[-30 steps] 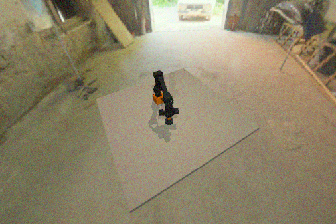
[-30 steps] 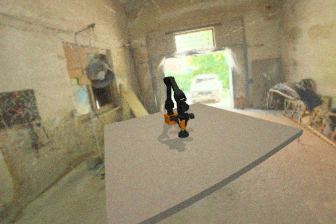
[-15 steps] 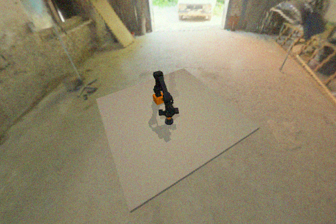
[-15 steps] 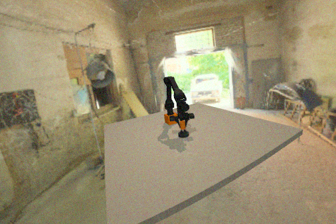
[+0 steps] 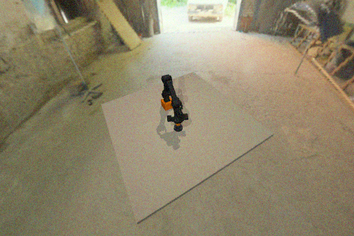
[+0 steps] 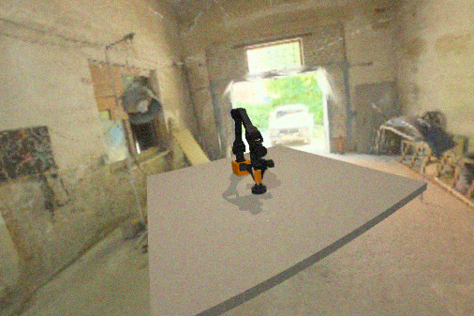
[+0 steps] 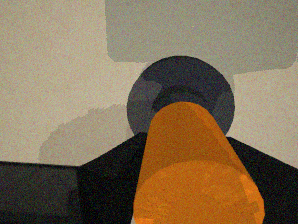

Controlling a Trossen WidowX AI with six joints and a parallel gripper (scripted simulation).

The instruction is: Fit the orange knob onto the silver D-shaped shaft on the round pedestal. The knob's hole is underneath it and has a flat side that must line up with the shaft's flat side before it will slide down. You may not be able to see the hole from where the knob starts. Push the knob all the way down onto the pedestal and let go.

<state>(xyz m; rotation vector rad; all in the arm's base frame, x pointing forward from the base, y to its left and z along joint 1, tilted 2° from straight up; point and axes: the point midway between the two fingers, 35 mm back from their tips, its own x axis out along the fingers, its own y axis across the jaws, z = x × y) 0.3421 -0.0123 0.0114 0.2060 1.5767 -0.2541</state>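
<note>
Now: the orange knob 30 mm above my gripper tip. The rest, counted from my gripper tip: round black pedestal: 40 mm below.
</note>
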